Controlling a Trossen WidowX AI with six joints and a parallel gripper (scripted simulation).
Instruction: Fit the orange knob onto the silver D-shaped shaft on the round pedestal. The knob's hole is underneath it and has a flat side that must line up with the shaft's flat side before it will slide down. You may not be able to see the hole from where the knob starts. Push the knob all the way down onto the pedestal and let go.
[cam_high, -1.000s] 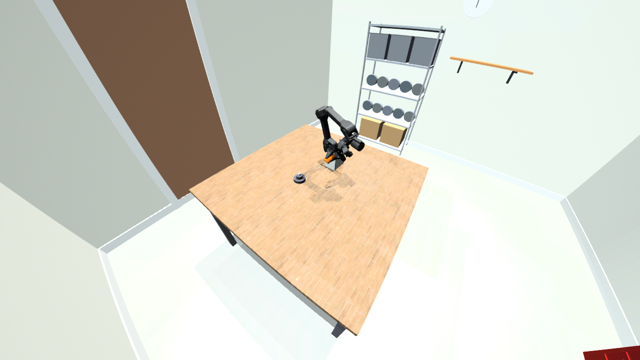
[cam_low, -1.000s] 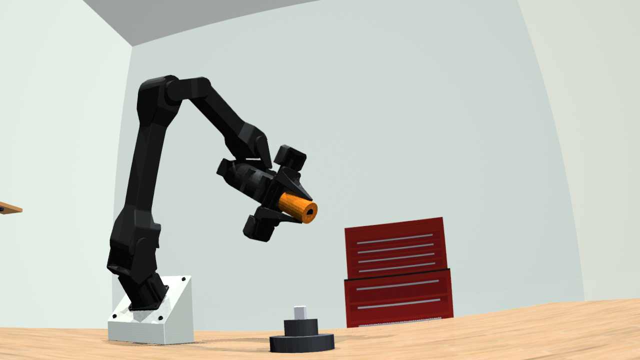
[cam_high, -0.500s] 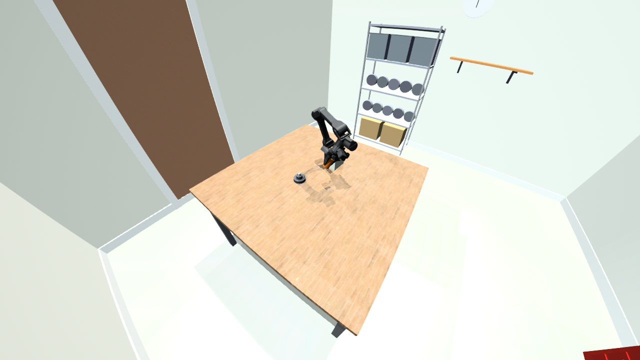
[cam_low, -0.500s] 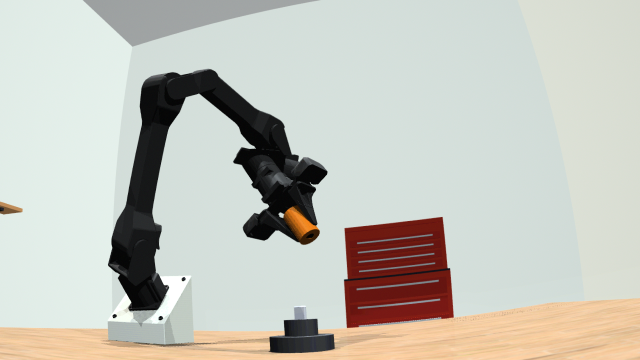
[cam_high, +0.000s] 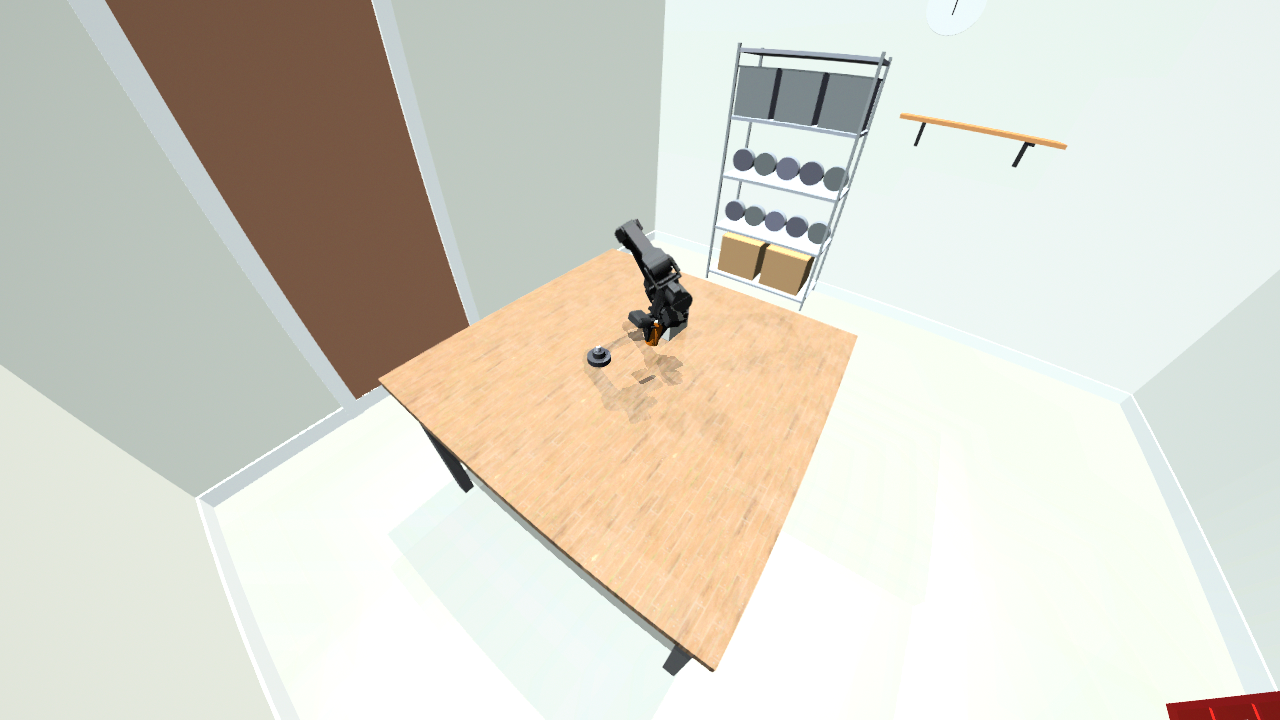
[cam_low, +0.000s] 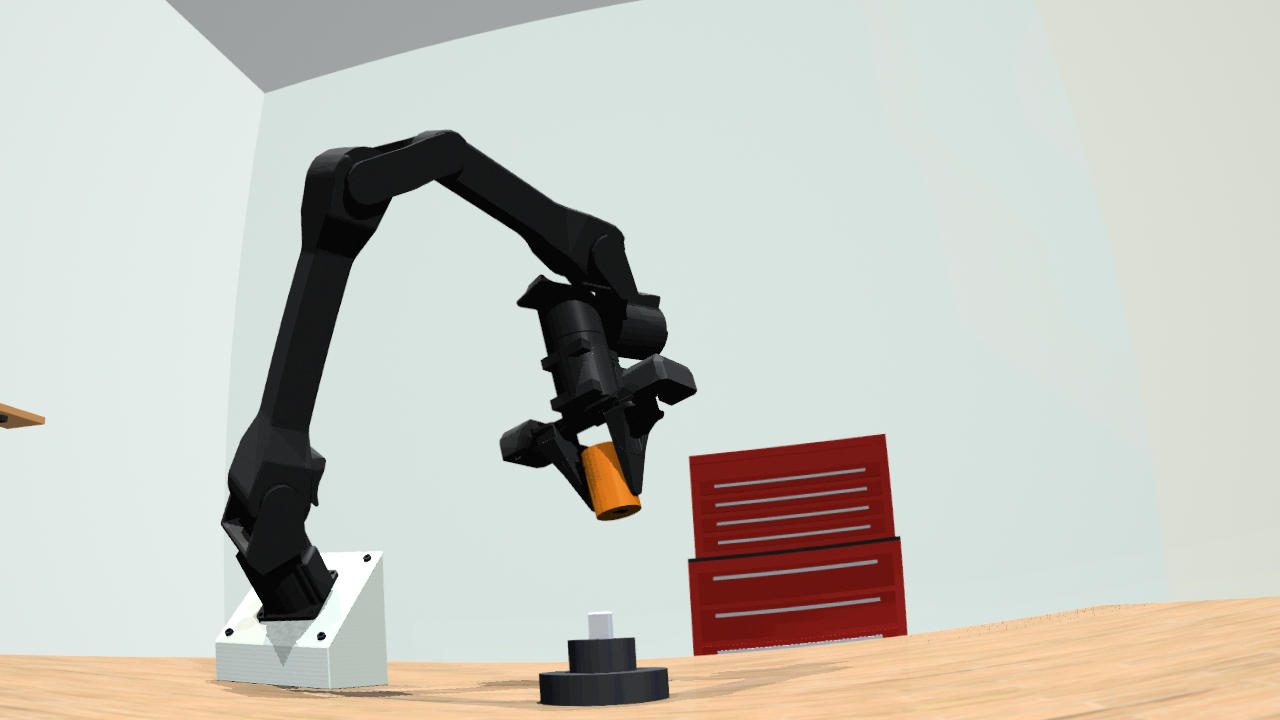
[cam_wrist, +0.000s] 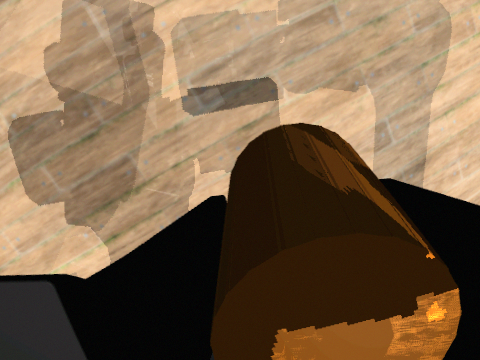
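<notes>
The dark round pedestal is 30 mm ahead of my gripper tip, 200 mm to the right of it and 130 mm below it. From my gripper tip the other things lie so: orange knob (10 mm behind, 30 mm above).
</notes>
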